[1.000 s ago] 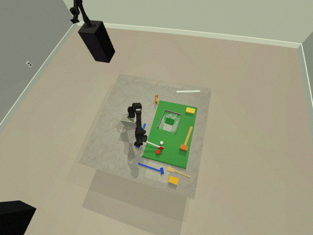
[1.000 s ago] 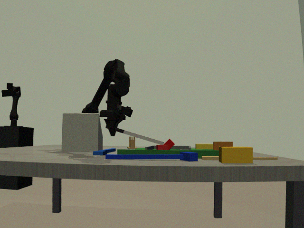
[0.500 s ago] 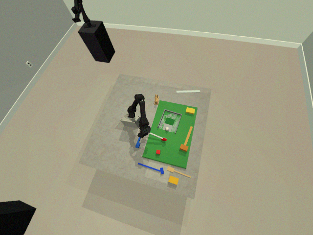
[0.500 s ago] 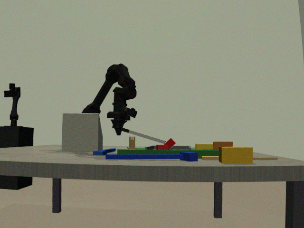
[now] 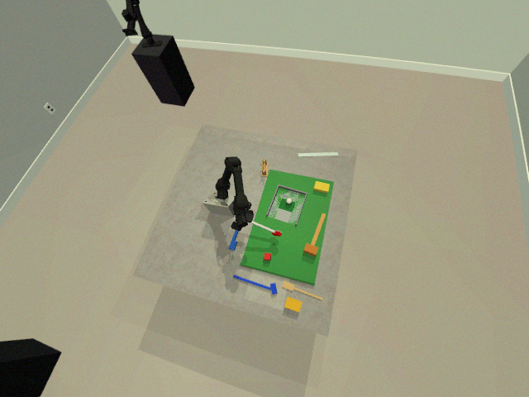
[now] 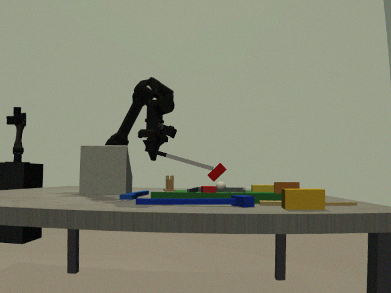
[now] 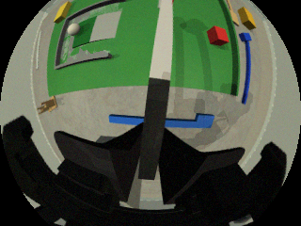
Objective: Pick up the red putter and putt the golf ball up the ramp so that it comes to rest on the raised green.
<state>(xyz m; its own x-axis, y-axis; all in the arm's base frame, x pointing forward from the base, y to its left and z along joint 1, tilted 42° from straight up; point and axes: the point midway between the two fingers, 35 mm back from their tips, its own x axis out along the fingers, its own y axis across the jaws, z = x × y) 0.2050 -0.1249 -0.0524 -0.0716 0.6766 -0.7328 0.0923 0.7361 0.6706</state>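
Right now the red putter is 12 cm ahead of my gripper tip and 1 cm to the right of it. The rest, counted from my gripper tip: green mat 28 cm ahead, 12 cm below, 10 cm to the left; red block 20 cm ahead, 17 cm to the right, 10 cm below; white golf ball 24 cm ahead, 23 cm to the left, 10 cm below.
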